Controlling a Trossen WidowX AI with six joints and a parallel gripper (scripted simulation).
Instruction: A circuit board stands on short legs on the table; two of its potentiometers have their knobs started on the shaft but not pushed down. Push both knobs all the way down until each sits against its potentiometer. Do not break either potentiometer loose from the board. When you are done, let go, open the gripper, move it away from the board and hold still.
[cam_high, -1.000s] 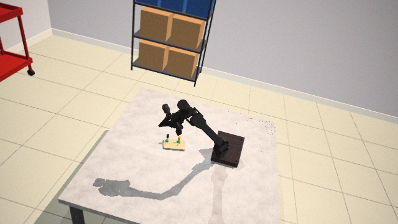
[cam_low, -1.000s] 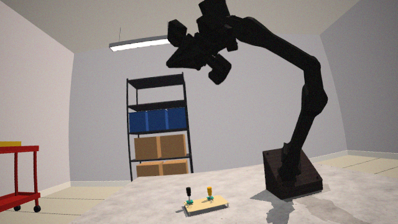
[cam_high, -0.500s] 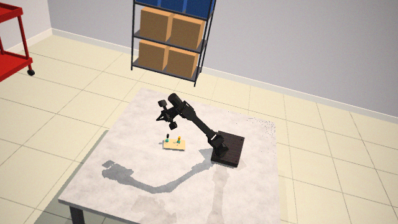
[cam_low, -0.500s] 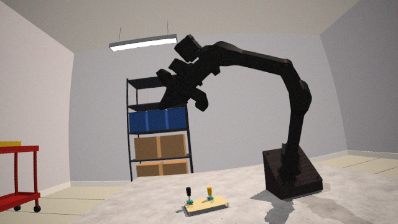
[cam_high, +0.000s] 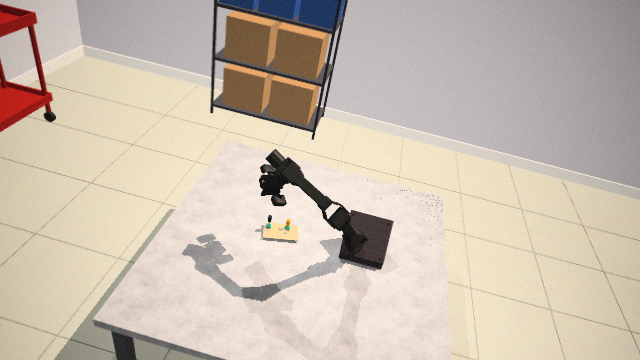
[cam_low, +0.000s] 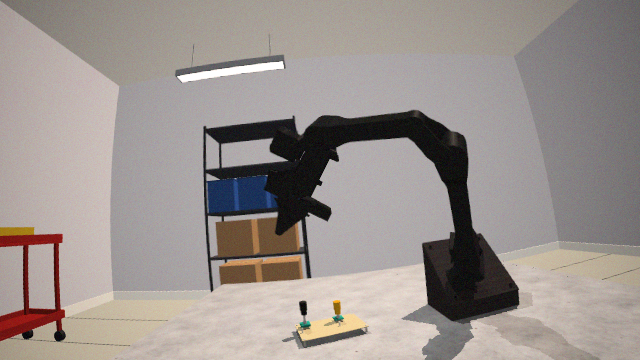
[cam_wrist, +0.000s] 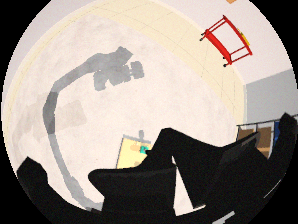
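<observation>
Now: the orange knob 11 cm behind my gripper tip, 11 cm to the right of it and 21 cm below it. Round my gripper tip: black knob (3 cm behind, 8 cm to the right, 19 cm below).
</observation>
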